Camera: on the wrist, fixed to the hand. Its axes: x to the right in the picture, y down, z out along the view.
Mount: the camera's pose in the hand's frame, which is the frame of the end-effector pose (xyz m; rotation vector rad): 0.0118 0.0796 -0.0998 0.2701 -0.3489 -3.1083
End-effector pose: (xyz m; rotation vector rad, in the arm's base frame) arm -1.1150 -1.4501 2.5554 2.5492 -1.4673 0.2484
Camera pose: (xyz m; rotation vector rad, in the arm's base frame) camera -1.1832 -1.4746 2.6612 -1.5519 -2.5869 0.4479
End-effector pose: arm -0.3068 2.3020 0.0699 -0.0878 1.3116 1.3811
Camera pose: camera -0.4288 2.2630 0.0743 -0.9990 -0.1138 -1.4004
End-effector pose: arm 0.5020 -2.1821 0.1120 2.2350 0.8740 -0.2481
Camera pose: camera 0.5555 -2.1491 0.2237 0.9121 -2.3496 1.3886
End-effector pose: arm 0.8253 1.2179 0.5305 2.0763 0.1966 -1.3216
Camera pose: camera 0.9421 1.2139 0.5832 0.2389 -1.6639 0.9945
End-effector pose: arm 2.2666 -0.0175 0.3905 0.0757 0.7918 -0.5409
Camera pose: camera 2.2468 0.0722 0.3011 0.9129 0.2339 2.5336
